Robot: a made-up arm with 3 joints. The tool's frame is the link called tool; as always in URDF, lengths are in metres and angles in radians. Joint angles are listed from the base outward. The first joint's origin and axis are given. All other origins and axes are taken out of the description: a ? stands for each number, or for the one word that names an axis. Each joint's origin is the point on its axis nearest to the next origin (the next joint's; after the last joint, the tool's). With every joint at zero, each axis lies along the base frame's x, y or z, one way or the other. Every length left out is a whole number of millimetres.
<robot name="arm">
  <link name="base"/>
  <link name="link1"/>
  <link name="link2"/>
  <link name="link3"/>
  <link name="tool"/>
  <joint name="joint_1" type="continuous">
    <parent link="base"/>
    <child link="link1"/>
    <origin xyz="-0.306 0 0.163"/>
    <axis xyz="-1 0 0"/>
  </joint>
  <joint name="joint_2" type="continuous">
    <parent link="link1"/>
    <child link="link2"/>
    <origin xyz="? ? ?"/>
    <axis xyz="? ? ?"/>
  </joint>
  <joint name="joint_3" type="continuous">
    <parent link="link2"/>
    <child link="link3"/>
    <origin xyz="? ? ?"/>
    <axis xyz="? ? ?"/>
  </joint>
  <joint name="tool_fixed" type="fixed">
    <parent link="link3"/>
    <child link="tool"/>
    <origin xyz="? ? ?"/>
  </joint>
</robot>
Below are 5 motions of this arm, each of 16 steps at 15 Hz.
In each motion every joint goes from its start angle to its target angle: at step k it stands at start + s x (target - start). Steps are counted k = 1, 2, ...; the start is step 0. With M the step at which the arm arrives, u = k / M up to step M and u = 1 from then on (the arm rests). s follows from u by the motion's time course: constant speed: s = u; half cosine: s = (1 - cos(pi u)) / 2; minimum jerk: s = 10 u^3 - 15 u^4 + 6 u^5.
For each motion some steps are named. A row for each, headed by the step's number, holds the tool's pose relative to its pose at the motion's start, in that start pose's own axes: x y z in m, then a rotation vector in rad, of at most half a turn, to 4 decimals.
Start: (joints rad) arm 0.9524 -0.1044 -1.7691
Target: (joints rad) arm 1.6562 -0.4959 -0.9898
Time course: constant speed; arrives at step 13
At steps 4, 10, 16:
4: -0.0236 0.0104 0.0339 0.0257 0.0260 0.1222
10: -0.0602 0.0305 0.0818 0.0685 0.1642 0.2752
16: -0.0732 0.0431 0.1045 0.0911 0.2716 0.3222

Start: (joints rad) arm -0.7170 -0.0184 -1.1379
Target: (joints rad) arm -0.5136 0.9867 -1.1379
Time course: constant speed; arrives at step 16
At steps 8, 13, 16:
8: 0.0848 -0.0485 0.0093 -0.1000 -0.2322 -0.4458
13: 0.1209 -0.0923 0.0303 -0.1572 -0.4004 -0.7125
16: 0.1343 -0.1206 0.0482 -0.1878 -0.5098 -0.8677

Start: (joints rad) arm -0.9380 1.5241 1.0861
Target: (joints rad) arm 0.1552 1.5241 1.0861
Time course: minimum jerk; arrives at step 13
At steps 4, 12, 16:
4: -0.0474 0.0047 -0.0136 -0.0088 0.1675 0.0882
12: -0.2676 -0.0309 0.0319 -0.0508 0.9623 0.5068
16: -0.2685 -0.0313 0.0325 -0.0510 0.9662 0.5088

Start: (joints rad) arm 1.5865 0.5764 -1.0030
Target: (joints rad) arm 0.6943 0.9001 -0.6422
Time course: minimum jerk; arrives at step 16
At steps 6, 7, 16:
6: 0.0313 -0.0079 0.0569 0.2988 0.0653 -0.1553
7: 0.0454 -0.0179 0.0771 0.4132 0.0914 -0.2214
16: 0.1230 -0.1336 0.1393 1.0092 0.2427 -0.6478

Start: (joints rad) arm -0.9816 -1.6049 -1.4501
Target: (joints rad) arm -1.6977 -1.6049 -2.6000
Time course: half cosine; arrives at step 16
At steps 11, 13, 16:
11: 0.1246 -0.1822 -0.1213 -0.8895 -0.5456 -0.1848
13: 0.1522 -0.2259 -0.1115 -1.0359 -0.6313 -0.2712
16: 0.1671 -0.2531 -0.1009 -1.1225 -0.6802 -0.3322

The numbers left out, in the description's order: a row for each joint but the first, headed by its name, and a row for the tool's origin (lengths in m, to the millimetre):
joint_2: xyz 0 0.022 0.027, axis 0 -1 0
joint_3: xyz 0.058 0 0.102, axis 1 0 0
tool: xyz 0 0.274 -0.105

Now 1 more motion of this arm.
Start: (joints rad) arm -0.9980 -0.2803 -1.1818
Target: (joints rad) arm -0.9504 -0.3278 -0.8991
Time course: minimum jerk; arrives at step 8
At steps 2, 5, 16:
2: -0.0009 0.0031 0.0071 0.0245 0.0032 0.0040
5: -0.0055 0.0178 0.0508 0.1719 0.0252 0.0256
16: -0.0071 0.0223 0.0706 0.2372 0.0364 0.0338

